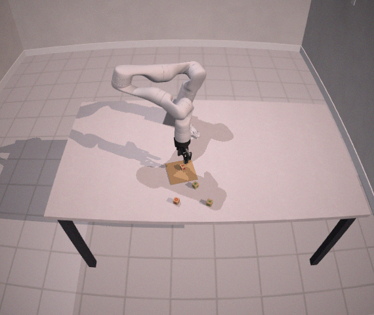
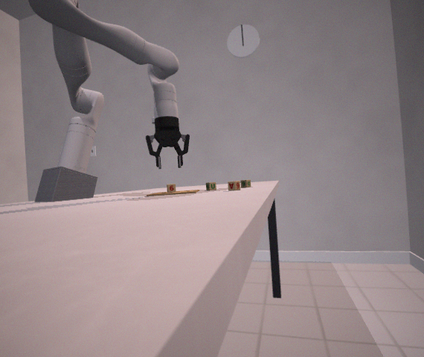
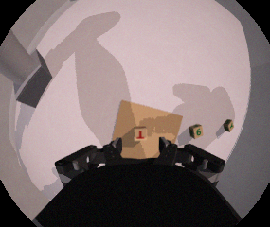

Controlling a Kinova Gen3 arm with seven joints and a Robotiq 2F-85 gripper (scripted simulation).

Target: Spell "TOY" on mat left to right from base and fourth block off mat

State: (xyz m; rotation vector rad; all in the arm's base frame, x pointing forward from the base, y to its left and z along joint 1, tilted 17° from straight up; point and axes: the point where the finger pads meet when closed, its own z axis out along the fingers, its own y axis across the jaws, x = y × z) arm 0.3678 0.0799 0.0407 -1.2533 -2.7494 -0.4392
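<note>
The mat is 2 cm ahead of my hand, 1 cm to the right of it and 9 cm below it.
</note>
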